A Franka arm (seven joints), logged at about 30 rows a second.
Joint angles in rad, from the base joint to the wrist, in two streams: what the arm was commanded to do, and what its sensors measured. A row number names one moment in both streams.
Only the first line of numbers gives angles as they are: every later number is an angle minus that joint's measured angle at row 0.
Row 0, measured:
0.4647, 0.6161, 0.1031, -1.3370, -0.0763, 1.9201, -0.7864
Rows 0 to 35, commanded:
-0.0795, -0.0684, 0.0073, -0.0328, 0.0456, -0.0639, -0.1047
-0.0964, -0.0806, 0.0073, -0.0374, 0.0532, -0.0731, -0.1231
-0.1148, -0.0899, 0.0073, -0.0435, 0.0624, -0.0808, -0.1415
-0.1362, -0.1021, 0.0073, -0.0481, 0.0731, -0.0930, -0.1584
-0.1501, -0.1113, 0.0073, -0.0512, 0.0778, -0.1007, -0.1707
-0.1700, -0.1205, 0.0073, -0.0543, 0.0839, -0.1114, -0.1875
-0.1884, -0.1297, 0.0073, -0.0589, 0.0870, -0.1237, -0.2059
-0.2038, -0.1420, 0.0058, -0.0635, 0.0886, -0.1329, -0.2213
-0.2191, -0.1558, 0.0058, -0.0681, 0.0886, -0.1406, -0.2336
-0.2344, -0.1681, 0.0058, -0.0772, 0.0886, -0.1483, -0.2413
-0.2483, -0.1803, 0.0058, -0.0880, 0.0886, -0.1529, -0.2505
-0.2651, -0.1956, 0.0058, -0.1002, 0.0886, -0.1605, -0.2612
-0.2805, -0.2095, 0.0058, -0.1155, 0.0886, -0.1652, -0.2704
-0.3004, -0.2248, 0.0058, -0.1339, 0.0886, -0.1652, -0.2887
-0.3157, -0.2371, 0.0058, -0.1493, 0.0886, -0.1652, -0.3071
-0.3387, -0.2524, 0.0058, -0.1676, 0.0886, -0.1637, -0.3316
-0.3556, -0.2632, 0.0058, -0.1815, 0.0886, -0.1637, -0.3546
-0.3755, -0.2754, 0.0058, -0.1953, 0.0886, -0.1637, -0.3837
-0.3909, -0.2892, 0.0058, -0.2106, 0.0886, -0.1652, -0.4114
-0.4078, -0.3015, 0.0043, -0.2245, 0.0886, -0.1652, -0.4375
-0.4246, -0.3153, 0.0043, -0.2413, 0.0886, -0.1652, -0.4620
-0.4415, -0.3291, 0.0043, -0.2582, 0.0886, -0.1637, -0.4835
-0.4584, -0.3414, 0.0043, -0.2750, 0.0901, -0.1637, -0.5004
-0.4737, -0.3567, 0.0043, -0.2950, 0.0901, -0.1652, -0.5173
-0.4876, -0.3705, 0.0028, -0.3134, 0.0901, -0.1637, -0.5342
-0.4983, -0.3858, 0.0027, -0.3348, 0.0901, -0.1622, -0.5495
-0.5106, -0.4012, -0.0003, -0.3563, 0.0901, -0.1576, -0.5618
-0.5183, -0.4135, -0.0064, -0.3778, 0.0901, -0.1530, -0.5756
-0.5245, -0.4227, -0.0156, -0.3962, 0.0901, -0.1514, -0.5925
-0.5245, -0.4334, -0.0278, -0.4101, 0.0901, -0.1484, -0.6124
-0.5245, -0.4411, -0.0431, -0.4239, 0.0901, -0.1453, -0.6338
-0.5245, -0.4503, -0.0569, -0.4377, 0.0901, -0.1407, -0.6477
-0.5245, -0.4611, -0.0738, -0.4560, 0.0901, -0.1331, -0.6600
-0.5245, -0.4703, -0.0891, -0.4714, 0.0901, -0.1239, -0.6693
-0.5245, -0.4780, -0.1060, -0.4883, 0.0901, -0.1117, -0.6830
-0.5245, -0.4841, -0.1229, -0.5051, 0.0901, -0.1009, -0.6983
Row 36, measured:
-0.5214, -0.3937, -0.0622, -0.3730, 0.0655, -0.1603, -0.6201
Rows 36 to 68, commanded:
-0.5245, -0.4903, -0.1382, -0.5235, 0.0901, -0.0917, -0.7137
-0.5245, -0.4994, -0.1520, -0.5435, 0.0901, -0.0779, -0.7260
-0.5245, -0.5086, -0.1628, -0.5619, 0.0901, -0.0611, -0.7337
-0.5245, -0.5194, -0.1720, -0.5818, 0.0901, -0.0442, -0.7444
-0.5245, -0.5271, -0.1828, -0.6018, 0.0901, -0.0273, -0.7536
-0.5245, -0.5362, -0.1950, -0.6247, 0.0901, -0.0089, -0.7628
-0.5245, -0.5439, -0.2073, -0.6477, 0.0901, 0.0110, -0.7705
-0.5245, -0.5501, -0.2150, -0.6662, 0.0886, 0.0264, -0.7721
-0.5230, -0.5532, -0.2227, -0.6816, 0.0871, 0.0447, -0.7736
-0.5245, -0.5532, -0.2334, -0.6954, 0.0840, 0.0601, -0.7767
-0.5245, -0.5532, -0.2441, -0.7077, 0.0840, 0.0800, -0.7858
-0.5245, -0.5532, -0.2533, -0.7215, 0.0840, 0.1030, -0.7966
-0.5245, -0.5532, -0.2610, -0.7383, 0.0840, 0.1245, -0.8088
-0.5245, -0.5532, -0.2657, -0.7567, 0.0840, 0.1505, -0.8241
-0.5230, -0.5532, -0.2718, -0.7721, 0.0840, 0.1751, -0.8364
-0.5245, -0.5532, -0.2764, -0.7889, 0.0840, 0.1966, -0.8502
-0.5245, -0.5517, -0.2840, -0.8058, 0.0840, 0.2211, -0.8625
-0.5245, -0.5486, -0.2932, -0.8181, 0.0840, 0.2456, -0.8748
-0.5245, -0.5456, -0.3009, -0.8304, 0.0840, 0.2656, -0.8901
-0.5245, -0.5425, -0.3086, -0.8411, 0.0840, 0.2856, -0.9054
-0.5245, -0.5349, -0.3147, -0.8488, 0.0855, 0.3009, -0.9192
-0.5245, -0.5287, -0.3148, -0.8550, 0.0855, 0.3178, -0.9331
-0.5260, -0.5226, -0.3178, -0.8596, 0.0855, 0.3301, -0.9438
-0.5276, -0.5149, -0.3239, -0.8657, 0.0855, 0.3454, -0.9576
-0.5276, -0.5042, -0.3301, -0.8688, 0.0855, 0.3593, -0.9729
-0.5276, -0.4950, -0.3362, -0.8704, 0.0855, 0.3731, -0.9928
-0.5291, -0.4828, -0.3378, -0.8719, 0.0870, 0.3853, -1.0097
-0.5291, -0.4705, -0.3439, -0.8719, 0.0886, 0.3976, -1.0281
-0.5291, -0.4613, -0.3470, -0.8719, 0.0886, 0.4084, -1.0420
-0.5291, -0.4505, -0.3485, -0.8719, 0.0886, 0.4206, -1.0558
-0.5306, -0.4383, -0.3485, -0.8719, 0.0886, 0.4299, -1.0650
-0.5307, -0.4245, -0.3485, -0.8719, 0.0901, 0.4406, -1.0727
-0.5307, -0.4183, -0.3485, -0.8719, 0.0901, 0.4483, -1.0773
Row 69, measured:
-0.5276, -0.4601, -0.3424, -0.8673, 0.0669, 0.3929, -1.0065
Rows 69 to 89, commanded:
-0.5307, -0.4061, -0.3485, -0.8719, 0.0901, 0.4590, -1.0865
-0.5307, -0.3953, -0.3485, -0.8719, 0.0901, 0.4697, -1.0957
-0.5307, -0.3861, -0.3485, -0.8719, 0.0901, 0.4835, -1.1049
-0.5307, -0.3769, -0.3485, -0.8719, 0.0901, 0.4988, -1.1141
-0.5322, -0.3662, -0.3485, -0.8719, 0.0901, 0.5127, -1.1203
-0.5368, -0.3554, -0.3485, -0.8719, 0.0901, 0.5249, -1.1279
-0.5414, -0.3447, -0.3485, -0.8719, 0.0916, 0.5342, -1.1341
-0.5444, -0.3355, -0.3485, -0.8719, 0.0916, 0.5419, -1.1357
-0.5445, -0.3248, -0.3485, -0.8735, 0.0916, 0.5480, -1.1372
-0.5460, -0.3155, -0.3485, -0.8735, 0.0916, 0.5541, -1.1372
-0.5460, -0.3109, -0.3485, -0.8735, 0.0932, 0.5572, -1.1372
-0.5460, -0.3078, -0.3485, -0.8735, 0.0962, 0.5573, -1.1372
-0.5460, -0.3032, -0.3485, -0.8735, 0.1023, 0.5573, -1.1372
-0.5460, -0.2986, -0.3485, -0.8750, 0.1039, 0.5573, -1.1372
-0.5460, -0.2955, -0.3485, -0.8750, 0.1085, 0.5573, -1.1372
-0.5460, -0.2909, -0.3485, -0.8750, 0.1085, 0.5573, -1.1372
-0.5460, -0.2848, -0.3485, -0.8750, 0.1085, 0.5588, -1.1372
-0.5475, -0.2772, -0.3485, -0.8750, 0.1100, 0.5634, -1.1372
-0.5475, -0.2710, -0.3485, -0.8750, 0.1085, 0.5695, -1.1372
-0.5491, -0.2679, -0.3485, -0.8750, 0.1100, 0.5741, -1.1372
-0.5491, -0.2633, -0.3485, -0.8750, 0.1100, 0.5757, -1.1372
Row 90, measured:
-0.5393, -0.2759, -0.3493, -0.8712, 0.0809, 0.5490, -1.1035
